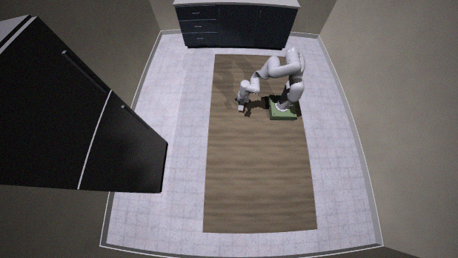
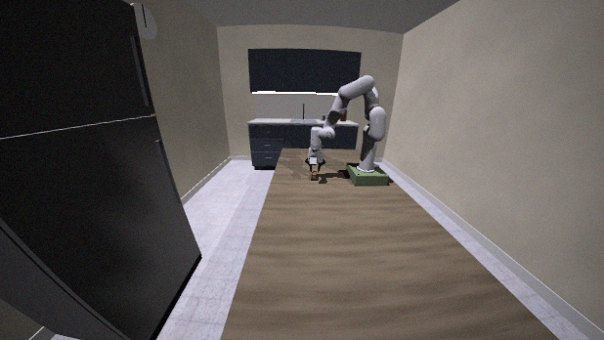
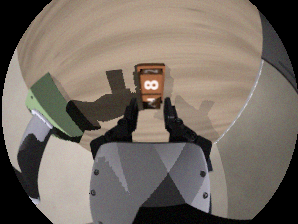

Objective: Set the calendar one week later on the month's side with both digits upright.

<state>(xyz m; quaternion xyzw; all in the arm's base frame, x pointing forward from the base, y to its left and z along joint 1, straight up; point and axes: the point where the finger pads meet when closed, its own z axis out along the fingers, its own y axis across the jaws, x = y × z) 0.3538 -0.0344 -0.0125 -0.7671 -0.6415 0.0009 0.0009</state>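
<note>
Now: hand 40 mm above the calendar cube. From my hand the other things lie so: calendar tray: 50 mm below, 20 mm to the left.
</note>
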